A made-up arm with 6 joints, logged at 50 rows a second.
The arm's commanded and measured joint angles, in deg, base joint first. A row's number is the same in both.
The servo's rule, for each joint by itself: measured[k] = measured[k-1] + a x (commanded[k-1-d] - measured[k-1]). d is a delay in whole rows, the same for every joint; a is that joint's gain. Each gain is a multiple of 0.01, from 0.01 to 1. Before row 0 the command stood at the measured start. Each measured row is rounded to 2 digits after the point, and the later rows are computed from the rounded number. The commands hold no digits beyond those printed.
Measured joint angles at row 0:
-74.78, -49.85, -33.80, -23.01, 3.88, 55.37
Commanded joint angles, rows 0 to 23:
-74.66, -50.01, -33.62, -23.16, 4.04, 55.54
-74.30, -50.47, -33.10, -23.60, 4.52, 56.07
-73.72, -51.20, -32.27, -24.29, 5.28, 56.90
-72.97, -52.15, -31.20, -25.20, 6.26, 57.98
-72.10, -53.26, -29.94, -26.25, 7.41, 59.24
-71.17, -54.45, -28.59, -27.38, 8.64, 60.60
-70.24, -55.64, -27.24, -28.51, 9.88, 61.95
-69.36, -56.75, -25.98, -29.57, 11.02, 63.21
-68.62, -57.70, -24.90, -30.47, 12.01, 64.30
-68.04, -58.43, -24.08, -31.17, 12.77, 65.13
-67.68, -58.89, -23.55, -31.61, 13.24, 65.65
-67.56, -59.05, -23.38, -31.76, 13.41, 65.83
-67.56, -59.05, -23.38, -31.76, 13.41, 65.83
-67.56, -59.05, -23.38, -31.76, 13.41, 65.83
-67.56, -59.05, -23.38, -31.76, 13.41, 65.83
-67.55, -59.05, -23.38, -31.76, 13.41, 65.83
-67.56, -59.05, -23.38, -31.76, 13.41, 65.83
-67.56, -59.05, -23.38, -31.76, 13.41, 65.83
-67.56, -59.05, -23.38, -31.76, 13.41, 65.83
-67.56, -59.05, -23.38, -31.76, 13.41, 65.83
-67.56, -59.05, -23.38, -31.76, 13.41, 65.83
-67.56, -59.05, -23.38, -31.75, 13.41, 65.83
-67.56, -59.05, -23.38, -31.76, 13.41, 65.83
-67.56, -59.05, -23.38, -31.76, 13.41, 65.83
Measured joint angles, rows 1 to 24:
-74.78, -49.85, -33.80, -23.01, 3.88, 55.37
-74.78, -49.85, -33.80, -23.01, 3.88, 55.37
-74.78, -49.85, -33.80, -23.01, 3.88, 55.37
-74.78, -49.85, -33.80, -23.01, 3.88, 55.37
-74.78, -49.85, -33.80, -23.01, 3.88, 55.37
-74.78, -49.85, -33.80, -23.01, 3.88, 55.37
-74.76, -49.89, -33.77, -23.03, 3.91, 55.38
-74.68, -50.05, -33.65, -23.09, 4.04, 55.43
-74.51, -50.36, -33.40, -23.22, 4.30, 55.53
-74.23, -50.84, -33.00, -23.44, 4.71, 55.70
-73.85, -51.49, -32.45, -23.75, 5.28, 55.95
-73.37, -52.29, -31.76, -24.15, 5.99, 56.28
-72.81, -53.19, -30.95, -24.63, 6.81, 56.68
-72.19, -54.15, -30.06, -25.17, 7.69, 57.14
-71.55, -55.11, -29.13, -25.75, 8.60, 57.64
-70.92, -56.01, -28.22, -26.35, 9.48, 58.16
-70.34, -56.79, -27.38, -26.93, 10.27, 58.68
-69.84, -57.40, -26.66, -27.46, 10.93, 59.18
-69.43, -57.85, -26.07, -27.93, 11.45, 59.65
-69.09, -58.17, -25.59, -28.35, 11.86, 60.08
-68.81, -58.41, -25.19, -28.73, 12.19, 60.48
-68.58, -58.58, -24.86, -29.06, 12.45, 60.85
-68.40, -58.71, -24.59, -29.36, 12.65, 61.20
-68.25, -58.80, -24.37, -29.62, 12.81, 61.52
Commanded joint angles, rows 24 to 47:
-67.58, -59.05, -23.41, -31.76, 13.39, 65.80
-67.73, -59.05, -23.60, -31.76, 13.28, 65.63
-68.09, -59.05, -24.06, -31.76, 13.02, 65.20
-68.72, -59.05, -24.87, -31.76, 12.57, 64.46
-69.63, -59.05, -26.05, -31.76, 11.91, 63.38
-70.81, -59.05, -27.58, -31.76, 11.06, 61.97
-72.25, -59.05, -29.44, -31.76, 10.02, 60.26
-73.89, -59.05, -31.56, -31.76, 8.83, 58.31
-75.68, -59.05, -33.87, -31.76, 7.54, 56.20
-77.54, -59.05, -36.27, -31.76, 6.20, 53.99
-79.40, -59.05, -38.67, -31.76, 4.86, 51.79
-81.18, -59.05, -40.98, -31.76, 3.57, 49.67
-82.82, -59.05, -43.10, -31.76, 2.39, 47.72
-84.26, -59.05, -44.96, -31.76, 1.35, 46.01
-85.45, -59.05, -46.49, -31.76, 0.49, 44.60
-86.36, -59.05, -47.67, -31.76, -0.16, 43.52
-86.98, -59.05, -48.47, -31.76, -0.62, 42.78
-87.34, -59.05, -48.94, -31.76, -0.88, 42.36
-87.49, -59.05, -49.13, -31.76, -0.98, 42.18
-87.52, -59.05, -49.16, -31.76, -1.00, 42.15
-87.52, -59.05, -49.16, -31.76, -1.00, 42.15
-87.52, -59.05, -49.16, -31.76, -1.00, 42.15
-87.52, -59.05, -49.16, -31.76, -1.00, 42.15
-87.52, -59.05, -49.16, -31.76, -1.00, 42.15
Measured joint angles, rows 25 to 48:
-68.13, -58.87, -24.19, -29.86, 12.94, 61.82
-68.03, -58.92, -24.04, -30.07, 13.04, 62.10
-67.95, -58.96, -23.92, -30.26, 13.12, 62.36
-67.88, -58.98, -23.82, -30.42, 13.18, 62.60
-67.82, -59.00, -23.74, -30.57, 13.23, 62.83
-67.77, -59.01, -23.68, -30.70, 13.27, 63.04
-67.74, -59.02, -23.63, -30.82, 13.30, 63.23
-67.74, -59.03, -23.62, -30.92, 13.30, 63.40
-67.80, -59.04, -23.70, -31.01, 13.24, 63.53
-67.97, -59.04, -23.91, -31.09, 13.10, 63.60
-68.27, -59.04, -24.30, -31.16, 12.85, 63.58
-68.73, -59.04, -24.89, -31.23, 12.47, 63.47
-69.36, -59.04, -25.71, -31.29, 11.96, 63.25
-70.18, -59.04, -26.76, -31.34, 11.30, 62.90
-71.17, -59.04, -28.04, -31.39, 10.51, 62.43
-72.32, -59.04, -29.52, -31.43, 9.60, 61.84
-73.59, -59.04, -31.17, -31.47, 8.60, 61.14
-74.96, -59.04, -32.94, -31.50, 7.54, 60.34
-76.37, -59.04, -34.77, -31.53, 6.46, 59.46
-77.79, -59.04, -36.60, -31.56, 5.39, 58.52
-79.17, -59.04, -38.38, -31.58, 4.36, 57.55
-80.46, -59.04, -40.05, -31.60, 3.41, 56.57
-81.63, -59.04, -41.57, -31.62, 2.56, 55.60
-82.66, -59.04, -42.90, -31.64, 1.84, 54.67

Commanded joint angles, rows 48 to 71:
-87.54, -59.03, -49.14, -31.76, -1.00, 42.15
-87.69, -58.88, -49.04, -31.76, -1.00, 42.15
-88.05, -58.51, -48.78, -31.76, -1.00, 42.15
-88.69, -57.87, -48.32, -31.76, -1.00, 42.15
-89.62, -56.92, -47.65, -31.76, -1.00, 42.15
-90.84, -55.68, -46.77, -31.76, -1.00, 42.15
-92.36, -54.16, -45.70, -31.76, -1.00, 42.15
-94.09, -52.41, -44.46, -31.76, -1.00, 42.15
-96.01, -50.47, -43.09, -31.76, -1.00, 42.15
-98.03, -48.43, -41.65, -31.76, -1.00, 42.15
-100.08, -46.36, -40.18, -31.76, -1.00, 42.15
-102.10, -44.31, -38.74, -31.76, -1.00, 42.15
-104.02, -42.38, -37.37, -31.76, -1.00, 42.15
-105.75, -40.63, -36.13, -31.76, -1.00, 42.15
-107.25, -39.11, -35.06, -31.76, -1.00, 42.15
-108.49, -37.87, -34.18, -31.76, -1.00, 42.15
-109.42, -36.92, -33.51, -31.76, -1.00, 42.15
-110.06, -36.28, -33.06, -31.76, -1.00, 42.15
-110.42, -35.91, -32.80, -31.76, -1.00, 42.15
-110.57, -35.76, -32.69, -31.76, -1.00, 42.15
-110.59, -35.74, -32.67, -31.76, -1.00, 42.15
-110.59, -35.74, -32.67, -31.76, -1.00, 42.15
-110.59, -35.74, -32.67, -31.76, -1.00, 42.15
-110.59, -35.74, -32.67, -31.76, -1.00, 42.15
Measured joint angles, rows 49 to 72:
-83.53, -59.04, -44.02, -31.65, 1.25, 53.80
-84.25, -59.04, -44.95, -31.66, 0.78, 52.98
-84.84, -59.04, -45.71, -31.67, 0.41, 52.22
-85.32, -59.04, -46.33, -31.68, 0.11, 51.52
-85.72, -59.04, -46.84, -31.69, -0.12, 50.86
-86.04, -59.04, -47.26, -31.70, -0.30, 50.25
-86.31, -59.04, -47.60, -31.71, -0.45, 49.68
-86.56, -59.00, -47.86, -31.72, -0.57, 49.15
-86.83, -58.87, -48.03, -31.72, -0.66, 48.66
-87.16, -58.60, -48.08, -31.72, -0.73, 48.20
-87.60, -58.15, -48.00, -31.72, -0.79, 47.78
-88.18, -57.48, -47.78, -31.72, -0.83, 47.39
-88.93, -56.58, -47.41, -31.72, -0.87, 47.02
-89.86, -55.45, -46.88, -31.72, -0.90, 46.68
-90.97, -54.11, -46.20, -31.72, -0.92, 46.36
-92.24, -52.58, -45.38, -31.72, -0.94, 46.07
-93.65, -50.90, -44.44, -31.72, -0.95, 45.80
-95.17, -49.12, -43.41, -31.72, -0.96, 45.54
-96.76, -47.30, -42.32, -31.72, -0.97, 45.30
-98.38, -45.50, -41.21, -31.72, -0.98, 45.08
-99.98, -43.77, -40.10, -31.72, -0.98, 44.87
-101.51, -42.18, -39.03, -31.72, -0.98, 44.68
-102.93, -40.76, -38.04, -31.72, -0.98, 44.50
-104.21, -39.55, -37.14, -31.72, -0.98, 44.34

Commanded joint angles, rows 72 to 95:
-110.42, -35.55, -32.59, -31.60, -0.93, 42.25
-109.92, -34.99, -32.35, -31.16, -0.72, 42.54
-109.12, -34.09, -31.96, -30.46, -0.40, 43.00
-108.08, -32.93, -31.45, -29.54, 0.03, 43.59
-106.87, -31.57, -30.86, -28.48, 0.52, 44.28
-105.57, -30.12, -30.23, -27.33, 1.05, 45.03
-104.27, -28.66, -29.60, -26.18, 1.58, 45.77
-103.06, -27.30, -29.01, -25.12, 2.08, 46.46
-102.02, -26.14, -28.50, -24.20, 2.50, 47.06
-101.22, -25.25, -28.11, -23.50, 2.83, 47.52
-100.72, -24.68, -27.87, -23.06, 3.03, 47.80
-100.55, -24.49, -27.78, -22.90, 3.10, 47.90
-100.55, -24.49, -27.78, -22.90, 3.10, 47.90
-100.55, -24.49, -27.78, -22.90, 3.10, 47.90
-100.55, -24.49, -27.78, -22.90, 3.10, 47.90
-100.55, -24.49, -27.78, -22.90, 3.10, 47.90
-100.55, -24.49, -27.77, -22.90, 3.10, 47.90
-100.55, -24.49, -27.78, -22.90, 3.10, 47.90
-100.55, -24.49, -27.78, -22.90, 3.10, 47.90
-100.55, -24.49, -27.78, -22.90, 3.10, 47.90
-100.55, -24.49, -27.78, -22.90, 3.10, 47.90
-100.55, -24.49, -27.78, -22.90, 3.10, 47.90
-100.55, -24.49, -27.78, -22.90, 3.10, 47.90
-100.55, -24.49, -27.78, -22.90, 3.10, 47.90
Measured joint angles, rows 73 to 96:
-105.33, -38.57, -36.36, -31.72, -0.98, 44.19
-106.27, -37.81, -35.70, -31.72, -0.98, 44.05
-107.05, -37.25, -35.15, -31.72, -0.98, 43.92
-107.69, -36.84, -34.70, -31.72, -0.98, 43.80
-108.21, -36.54, -34.33, -31.72, -0.98, 43.68
-108.64, -36.32, -34.03, -31.72, -0.98, 43.57
-108.96, -36.11, -33.77, -31.71, -0.97, 43.48
-109.13, -35.81, -33.51, -31.65, -0.92, 43.41
-109.13, -35.35, -33.23, -31.52, -0.81, 43.38
-108.94, -34.70, -32.91, -31.30, -0.63, 43.39
-108.57, -33.85, -32.54, -30.99, -0.39, 43.45
-108.03, -32.84, -32.12, -30.59, -0.09, 43.56
-107.35, -31.71, -31.67, -30.10, 0.26, 43.71
-106.58, -30.52, -31.19, -29.55, 0.64, 43.90
-105.76, -29.34, -30.71, -28.96, 1.03, 44.12
-104.94, -28.24, -30.24, -28.36, 1.41, 44.36
-104.18, -27.28, -29.81, -27.78, 1.75, 44.60
-103.53, -26.53, -29.44, -27.24, 2.03, 44.83
-102.99, -25.98, -29.14, -26.76, 2.25, 45.04
-102.55, -25.58, -28.90, -26.34, 2.43, 45.24
-102.19, -25.29, -28.70, -25.96, 2.57, 45.43
-101.89, -25.07, -28.53, -25.62, 2.68, 45.60
-101.65, -24.91, -28.39, -25.32, 2.77, 45.76
-101.45, -24.80, -28.28, -25.05, 2.84, 45.91

